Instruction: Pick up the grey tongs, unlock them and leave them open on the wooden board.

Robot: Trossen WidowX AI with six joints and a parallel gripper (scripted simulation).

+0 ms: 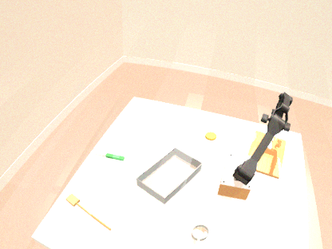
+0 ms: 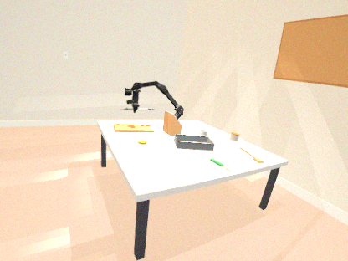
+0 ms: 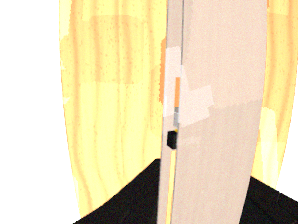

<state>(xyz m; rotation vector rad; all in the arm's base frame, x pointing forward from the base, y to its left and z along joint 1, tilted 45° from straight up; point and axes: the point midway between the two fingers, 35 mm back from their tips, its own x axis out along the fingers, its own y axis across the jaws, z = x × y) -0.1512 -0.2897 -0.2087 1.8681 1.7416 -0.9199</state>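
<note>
The wooden board lies 150 mm below my gripper tip and 10 mm behind it. Also, from my gripper tip: grey roasting tin (510 mm ahead, 360 mm to the left, 130 mm below); then yellow disc (380 mm ahead, 150 mm below, 40 mm to the right).
</note>
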